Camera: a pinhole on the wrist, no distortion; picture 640 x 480 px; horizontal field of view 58.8 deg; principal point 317.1 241.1 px. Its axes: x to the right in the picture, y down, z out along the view. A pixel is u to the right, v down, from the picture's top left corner.
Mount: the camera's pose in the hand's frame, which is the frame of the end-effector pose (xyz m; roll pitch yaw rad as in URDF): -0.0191 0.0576 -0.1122 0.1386 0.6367 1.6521
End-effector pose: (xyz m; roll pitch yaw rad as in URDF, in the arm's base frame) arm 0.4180 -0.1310 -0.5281 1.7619 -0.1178 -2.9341
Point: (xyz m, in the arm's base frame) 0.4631 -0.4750 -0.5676
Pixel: behind the camera
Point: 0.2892 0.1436 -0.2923
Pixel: 258.1 141.8
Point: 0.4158 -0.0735 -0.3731
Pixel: 318.3 202.4
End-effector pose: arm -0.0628 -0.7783 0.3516 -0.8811 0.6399 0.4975
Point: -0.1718 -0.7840 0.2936
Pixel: 294.1 446.7
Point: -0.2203 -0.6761 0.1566
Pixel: 582.7 106.1
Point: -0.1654 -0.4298 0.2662
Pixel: 208.3 120.7
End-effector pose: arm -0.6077 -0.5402 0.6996 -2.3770 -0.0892 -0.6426
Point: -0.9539 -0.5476 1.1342
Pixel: behind the camera
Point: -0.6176 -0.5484 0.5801
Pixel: 32.3 293.0
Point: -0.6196 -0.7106 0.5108
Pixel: 429.9 60.3
